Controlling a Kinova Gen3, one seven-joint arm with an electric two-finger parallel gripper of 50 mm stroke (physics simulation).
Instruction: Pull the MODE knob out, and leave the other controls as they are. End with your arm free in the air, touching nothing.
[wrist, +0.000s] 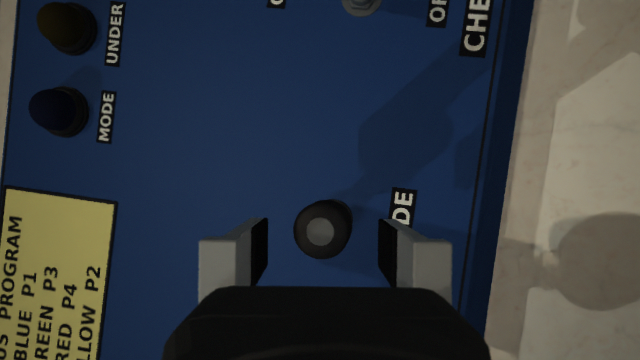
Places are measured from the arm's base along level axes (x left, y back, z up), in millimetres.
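Pixels of known places: gripper, fingertip midpoint: (323, 242).
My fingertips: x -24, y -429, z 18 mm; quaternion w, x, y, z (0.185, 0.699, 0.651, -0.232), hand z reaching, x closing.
Note:
Ahead of a thing's pixels: the offset from my fingertips to its top centre. "pt": to the spot under its first point. Level surfaces: height alone.
A round black knob {dy +4, dx -5, dz +11 mm} (320, 231) with a grey centre disc stands on the blue panel (225, 125). Beside it is a label {dy +16, dx -3, dz -46 mm} (403, 206) that shows the letters "DE", its rest hidden behind the right finger. My gripper (323, 242) is open, with one finger to the left of the knob and one to the right. A gap shows between the knob and each finger pad, and nothing is held. How far the fingertips are above the panel is hard to tell.
A dark blue lamp {pt dy -138, dx -74, dz +50 mm} (57, 111) labelled MODE and a dark yellow lamp {pt dy -130, dx -118, dz +50 mm} (65, 27) labelled UNDER stand at the upper left. A toggle switch base {pt dy +10, dx -119, dz -29 mm} (361, 5) is at the top edge. A yellow program card {dy -176, dx +45, dz +54 mm} (60, 225) lies at the lower left. Pale marble surface {dz -126 mm} (590, 165) lies right of the panel.

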